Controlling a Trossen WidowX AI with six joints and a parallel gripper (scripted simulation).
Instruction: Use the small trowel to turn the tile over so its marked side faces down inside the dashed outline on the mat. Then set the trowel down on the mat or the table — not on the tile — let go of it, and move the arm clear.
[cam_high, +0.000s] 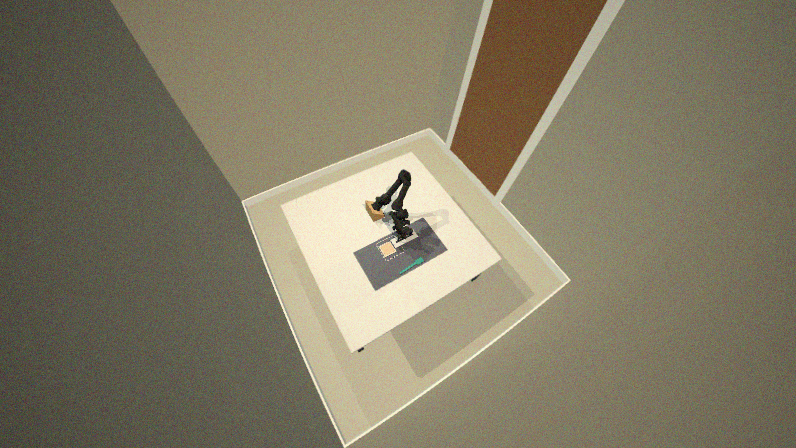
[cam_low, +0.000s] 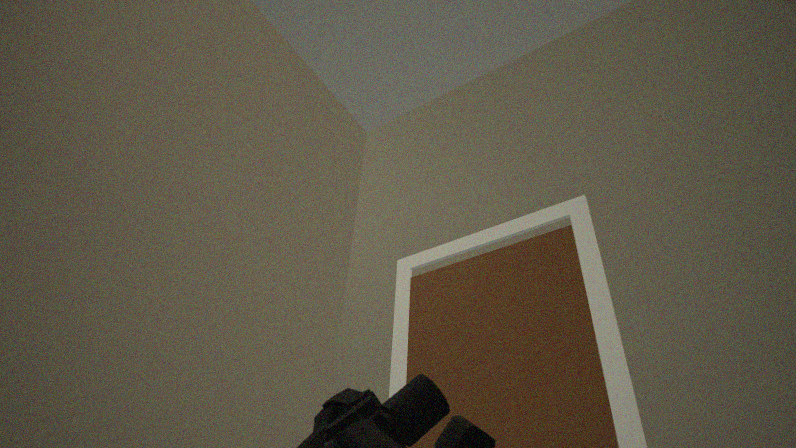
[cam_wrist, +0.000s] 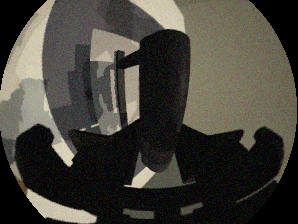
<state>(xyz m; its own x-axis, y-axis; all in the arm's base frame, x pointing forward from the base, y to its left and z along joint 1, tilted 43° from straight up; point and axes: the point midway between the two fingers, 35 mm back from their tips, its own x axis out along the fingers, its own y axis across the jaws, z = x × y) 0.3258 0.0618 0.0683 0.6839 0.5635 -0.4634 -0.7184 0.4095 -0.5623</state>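
My gripper tip is now 50 mm short of the dark grey mat, 40 mm to the left of it and 110 mm above it. The rest, counted from my gripper tip: tan tile (10 mm behind, 130 mm to the right, 90 mm below); then green trowel (180 mm ahead, 90 mm below); then small trowel (20 mm behind, 10 mm to the right, 10 mm below).
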